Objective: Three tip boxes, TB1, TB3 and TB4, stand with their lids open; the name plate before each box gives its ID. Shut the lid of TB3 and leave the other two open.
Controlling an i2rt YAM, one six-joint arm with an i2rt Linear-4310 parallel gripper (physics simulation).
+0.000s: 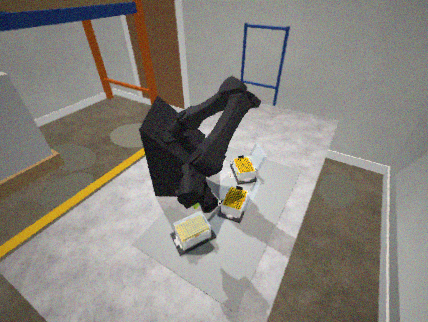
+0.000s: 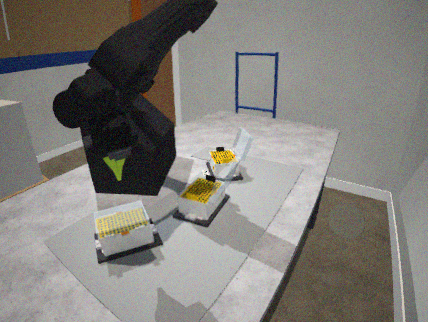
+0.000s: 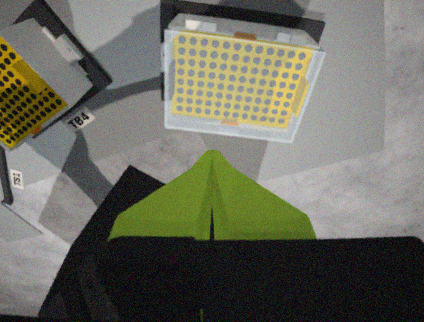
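The nearest box has a clear lid lying flat over its yellow tip rack, so it looks shut. Its name plate does not show; the other plates read TB4 and, blurred, what looks like TB1, so this is TB3. The middle box, TB4, has bare yellow tips and its lid tilted up behind. The farthest box also has its clear lid raised. My gripper is shut and empty, with its green fingertips together, apart from TB3 on the arm's side.
The boxes stand on a grey mat on a pale table. The TB4 name plate lies before the middle box. The black arm base stands behind the boxes. A blue frame stands beyond the table.
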